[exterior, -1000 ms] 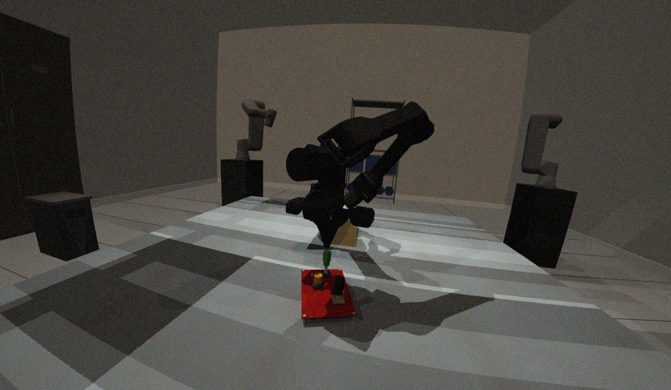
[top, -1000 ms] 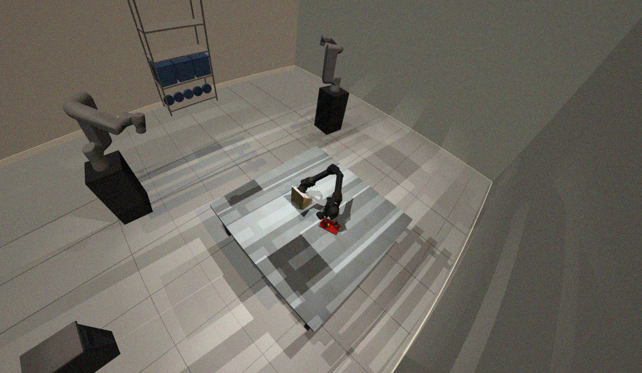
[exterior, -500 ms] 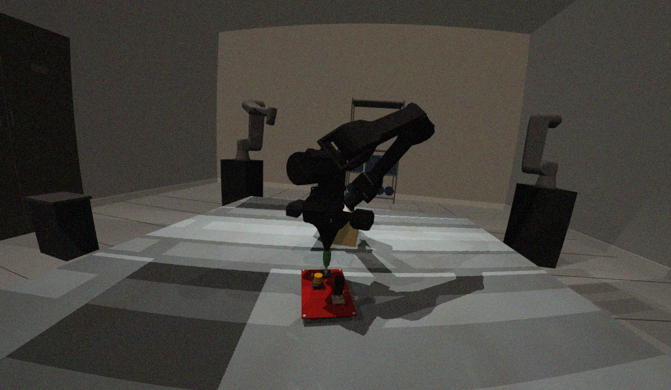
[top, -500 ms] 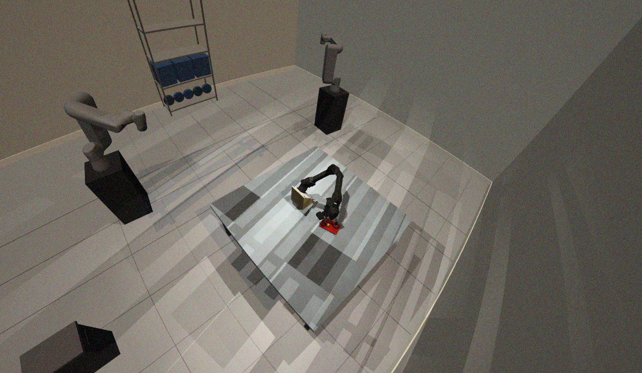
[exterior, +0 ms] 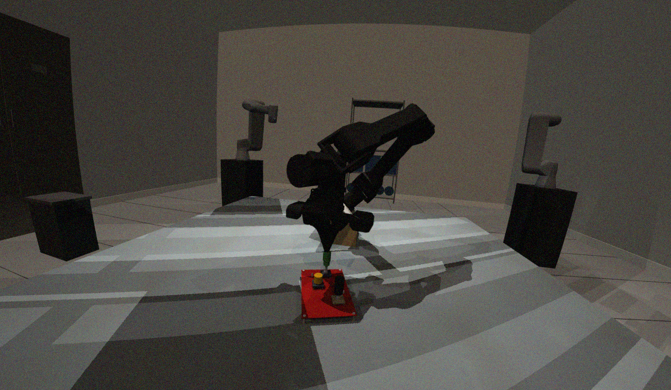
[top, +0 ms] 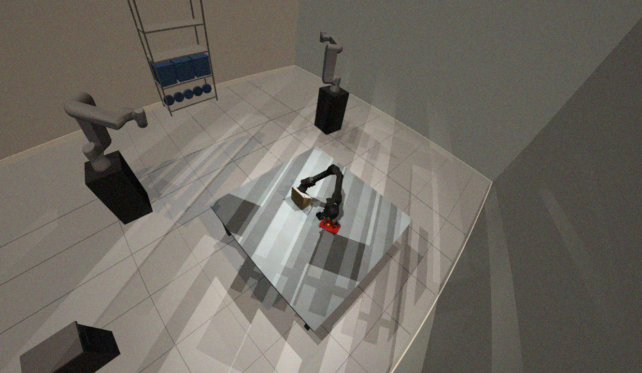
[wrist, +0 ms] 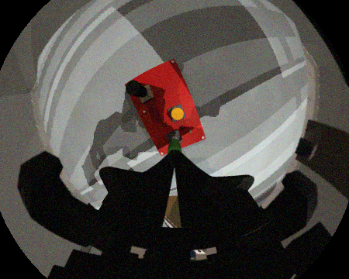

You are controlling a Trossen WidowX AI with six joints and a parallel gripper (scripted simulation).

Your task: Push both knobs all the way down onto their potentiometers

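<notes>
My gripper tip is now 20 mm above the green knob. The rest, counted from my gripper tip: black knob (80 mm ahead, 50 mm to the left, 30 mm below).
</notes>
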